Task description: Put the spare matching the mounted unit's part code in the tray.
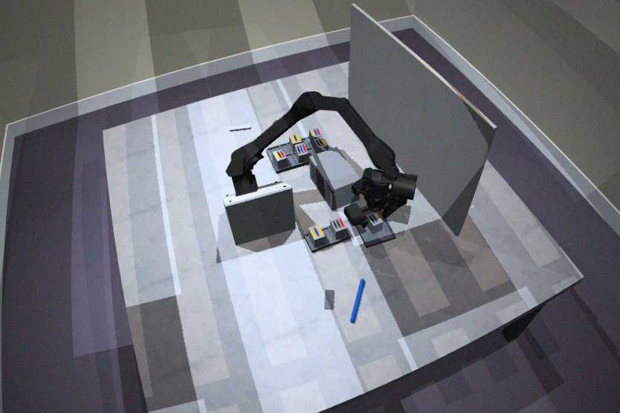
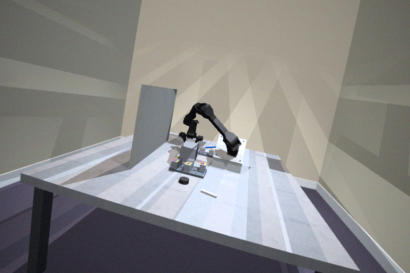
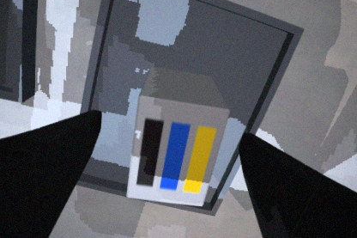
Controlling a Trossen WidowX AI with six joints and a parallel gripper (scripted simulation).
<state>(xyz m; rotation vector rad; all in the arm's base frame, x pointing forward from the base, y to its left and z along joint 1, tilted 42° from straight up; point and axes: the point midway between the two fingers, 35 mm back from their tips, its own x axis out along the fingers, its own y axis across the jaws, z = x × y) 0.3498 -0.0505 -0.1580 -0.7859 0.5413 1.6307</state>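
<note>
Now: gripper tip 10 mm below the grey spare. Also, from my gripper tip: rack: 150 mm behind, 20 mm below; then flat grey tray: 20 mm below; then blue pen: 230 mm to the right, 120 mm behind, 20 mm below.
</note>
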